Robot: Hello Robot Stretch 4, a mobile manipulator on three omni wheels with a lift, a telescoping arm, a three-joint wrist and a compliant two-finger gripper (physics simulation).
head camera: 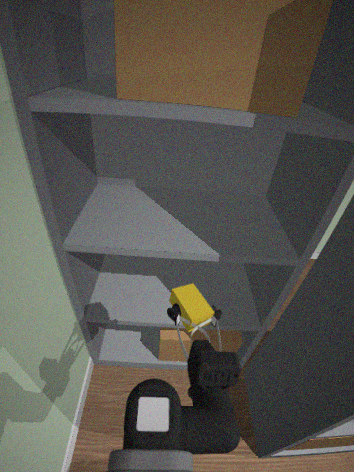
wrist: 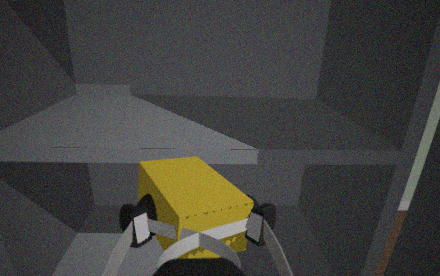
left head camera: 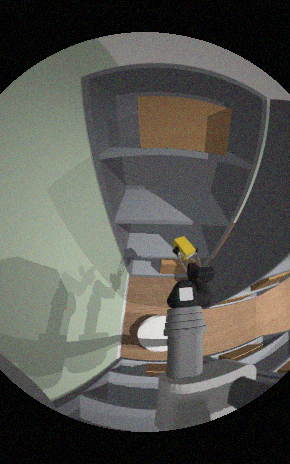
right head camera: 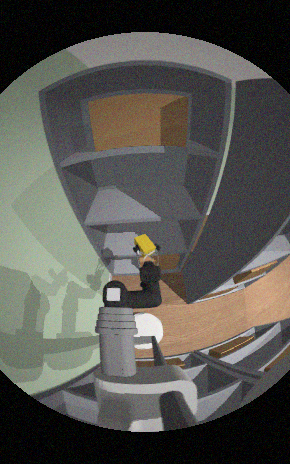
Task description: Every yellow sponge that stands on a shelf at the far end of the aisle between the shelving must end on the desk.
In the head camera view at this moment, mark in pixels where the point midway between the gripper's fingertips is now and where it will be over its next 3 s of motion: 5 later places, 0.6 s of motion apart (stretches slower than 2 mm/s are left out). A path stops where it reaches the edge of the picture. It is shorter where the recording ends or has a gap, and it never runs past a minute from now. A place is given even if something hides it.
The gripper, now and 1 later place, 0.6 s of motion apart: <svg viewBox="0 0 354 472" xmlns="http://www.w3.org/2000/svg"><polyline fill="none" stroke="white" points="193,308 132,271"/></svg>
